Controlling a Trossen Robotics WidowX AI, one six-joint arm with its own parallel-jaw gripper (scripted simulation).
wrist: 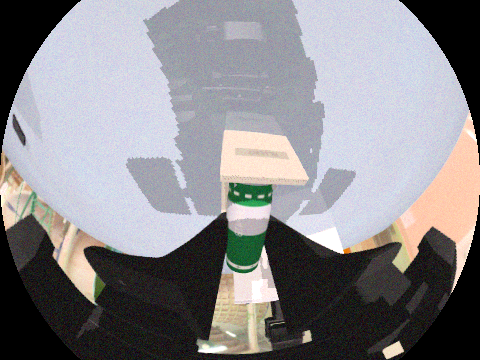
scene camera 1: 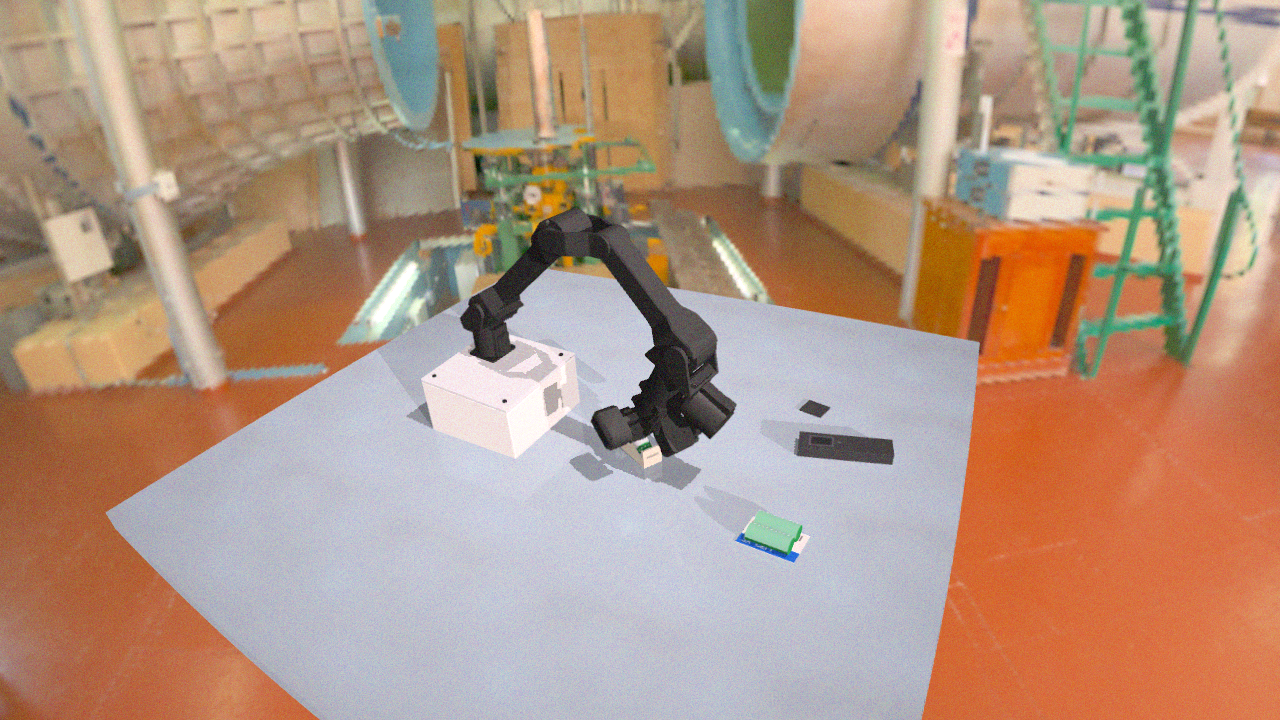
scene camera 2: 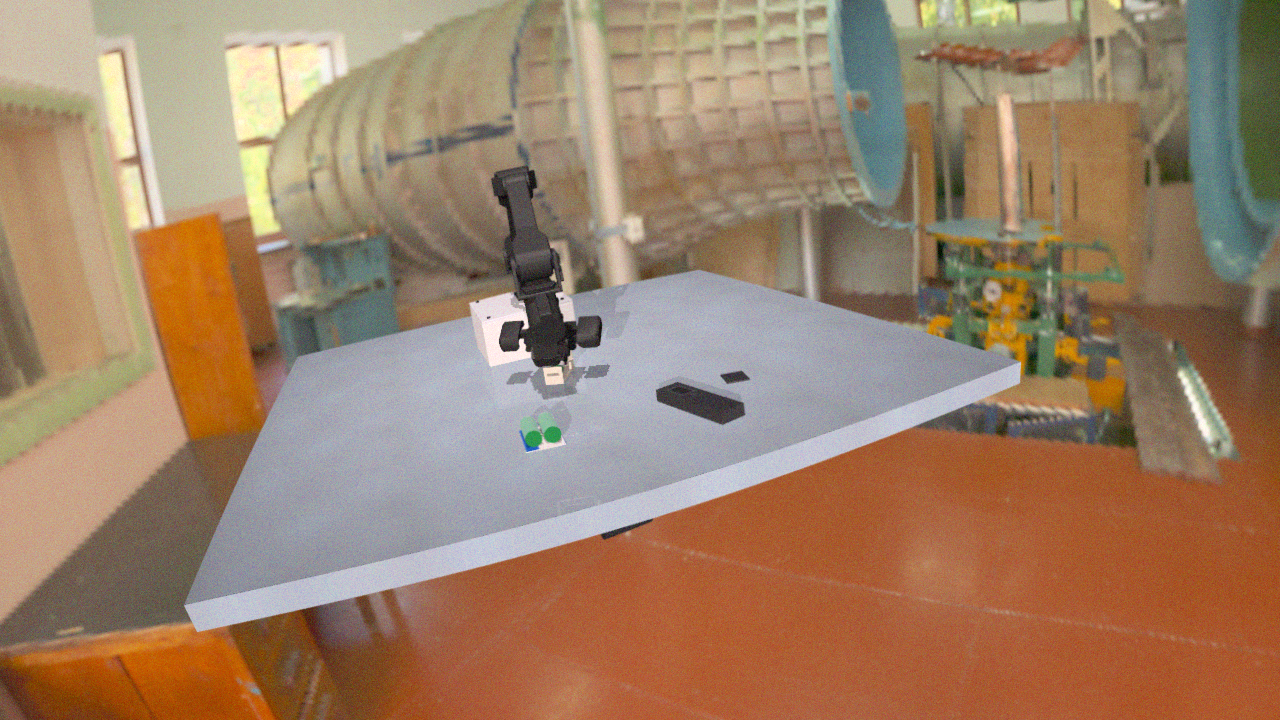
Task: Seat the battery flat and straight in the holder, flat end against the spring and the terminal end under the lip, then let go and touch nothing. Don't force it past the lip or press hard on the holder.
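My gripper [scene camera 1: 635, 438] is visible to me, and I find it again in the wrist view [wrist: 245, 219] and in scene camera 2 [scene camera 2: 559, 363]. There is a long black block [scene camera 1: 816, 445] as well, and scene camera 2 [scene camera 2: 704, 404] shows that block too.
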